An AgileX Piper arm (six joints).
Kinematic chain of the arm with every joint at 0, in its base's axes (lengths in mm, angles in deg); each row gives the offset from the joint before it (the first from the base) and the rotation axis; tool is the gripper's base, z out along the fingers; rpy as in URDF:
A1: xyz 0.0 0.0 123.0 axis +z
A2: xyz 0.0 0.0 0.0 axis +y
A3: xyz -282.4 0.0 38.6 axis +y
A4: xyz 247.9 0.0 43.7 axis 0.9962 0 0.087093
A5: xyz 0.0 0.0 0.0 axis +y
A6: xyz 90.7 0.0 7.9 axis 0.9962 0 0.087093
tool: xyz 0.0 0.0 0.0 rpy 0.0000 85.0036 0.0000
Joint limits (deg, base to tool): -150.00..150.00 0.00..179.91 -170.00..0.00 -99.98..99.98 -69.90..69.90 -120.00..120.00
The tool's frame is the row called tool.
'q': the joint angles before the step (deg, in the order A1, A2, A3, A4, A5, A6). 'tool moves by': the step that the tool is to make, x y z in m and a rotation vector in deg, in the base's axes. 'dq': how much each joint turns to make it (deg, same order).
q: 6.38, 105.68, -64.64, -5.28, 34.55, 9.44
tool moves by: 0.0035, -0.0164, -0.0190, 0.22, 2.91, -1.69
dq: -2.85, 3.03, -0.01, 1.40, -0.23, -2.10
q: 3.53, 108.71, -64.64, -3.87, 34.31, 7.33
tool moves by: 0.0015, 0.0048, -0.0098, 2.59, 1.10, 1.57
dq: -0.01, 1.61, -0.05, 5.33, -0.69, -5.19
